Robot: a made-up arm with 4 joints.
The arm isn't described. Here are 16 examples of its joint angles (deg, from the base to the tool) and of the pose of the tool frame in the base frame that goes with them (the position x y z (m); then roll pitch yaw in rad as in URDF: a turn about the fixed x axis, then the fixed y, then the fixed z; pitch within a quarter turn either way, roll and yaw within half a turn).
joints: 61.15 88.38 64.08 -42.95
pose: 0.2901 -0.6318 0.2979 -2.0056 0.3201 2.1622
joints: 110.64 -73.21 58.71 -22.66
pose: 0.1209 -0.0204 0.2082 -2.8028 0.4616 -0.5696
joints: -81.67 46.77 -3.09 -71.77
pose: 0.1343 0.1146 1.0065 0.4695 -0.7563 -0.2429
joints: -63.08 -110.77 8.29 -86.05
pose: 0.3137 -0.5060 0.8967 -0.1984 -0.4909 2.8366
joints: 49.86 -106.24 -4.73 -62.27
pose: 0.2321 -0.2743 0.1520 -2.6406 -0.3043 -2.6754
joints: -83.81 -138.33 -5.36 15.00
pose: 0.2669 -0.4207 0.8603 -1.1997 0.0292 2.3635
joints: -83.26 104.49 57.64 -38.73
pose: 0.3503 0.0074 1.1102 0.6226 0.2410 -2.3468
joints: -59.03 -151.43 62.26 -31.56
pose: 0.3257 -0.4582 0.9805 -0.1700 -0.3518 2.0305
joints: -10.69 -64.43 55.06 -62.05
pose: 0.1123 -0.5654 0.5707 2.4407 -0.8024 -0.6966
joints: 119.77 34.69 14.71 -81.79
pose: 0.0761 -0.2284 0.1475 -1.8322 0.6978 0.7304
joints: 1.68 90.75 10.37 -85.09
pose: 0.2894 -0.6054 0.9235 1.3536 0.8085 -1.2660
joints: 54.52 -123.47 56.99 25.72
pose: 0.1841 -0.3744 0.3071 1.9410 -0.6100 -0.9381
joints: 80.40 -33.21 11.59 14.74
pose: 0.0478 -0.4230 0.3655 2.1884 0.3810 -0.3682
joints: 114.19 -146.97 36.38 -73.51
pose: 0.4219 0.1100 0.1760 -3.0690 0.4139 -2.7599
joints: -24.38 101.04 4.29 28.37
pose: 0.5475 -0.4609 0.9138 -1.5295 0.9270 -2.6031
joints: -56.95 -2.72 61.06 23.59
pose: 0.2403 -0.2081 1.0127 0.2169 0.5638 -0.8229
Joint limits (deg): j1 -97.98..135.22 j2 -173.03..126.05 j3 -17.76..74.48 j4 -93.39..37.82
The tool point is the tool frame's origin. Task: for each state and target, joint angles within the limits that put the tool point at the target. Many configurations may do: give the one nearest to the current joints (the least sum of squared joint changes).
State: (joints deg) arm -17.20 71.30 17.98 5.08
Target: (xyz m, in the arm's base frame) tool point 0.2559 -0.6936 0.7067
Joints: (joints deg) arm 23.56 46.06 32.09 -19.72
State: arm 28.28 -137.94 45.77 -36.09
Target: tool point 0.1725 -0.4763 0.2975
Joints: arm 28.27 -110.90 38.59 -24.40
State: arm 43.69 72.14 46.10 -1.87
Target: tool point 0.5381 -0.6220 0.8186
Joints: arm 3.89 98.96 -4.62 1.49
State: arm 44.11 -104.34 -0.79 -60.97
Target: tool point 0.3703 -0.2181 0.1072
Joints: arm 64.27 -132.08 -6.88 -72.03
